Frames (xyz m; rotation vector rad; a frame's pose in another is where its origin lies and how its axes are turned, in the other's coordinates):
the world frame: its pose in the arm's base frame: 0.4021 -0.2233 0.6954 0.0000 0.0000 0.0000
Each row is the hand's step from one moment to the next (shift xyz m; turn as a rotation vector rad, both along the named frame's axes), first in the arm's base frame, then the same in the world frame.
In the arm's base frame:
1: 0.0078 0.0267 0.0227 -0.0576 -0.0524 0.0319
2: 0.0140 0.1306 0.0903 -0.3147 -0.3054 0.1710
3: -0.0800 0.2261 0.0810 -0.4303 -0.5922 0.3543
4: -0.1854 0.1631 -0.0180 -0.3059 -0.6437 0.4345
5: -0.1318 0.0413 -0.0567 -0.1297 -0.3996 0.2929
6: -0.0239 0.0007 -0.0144 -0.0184 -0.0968 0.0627
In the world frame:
1: 0.0078 0.0267 0.0227 -0.0576 -0.0524 0.0319
2: 0.0140 0.1306 0.0903 -0.3147 -0.3054 0.1710
3: -0.0800 0.2261 0.0810 -0.4303 -0.5922 0.3543
4: -0.1854 0.1631 -0.0180 -0.3059 -0.6437 0.4345
5: -0.1318 0.0413 -0.0567 -0.1297 -0.3996 0.2929
6: -0.0239 0.0007 -0.0144 -0.0184 -0.0968 0.0627

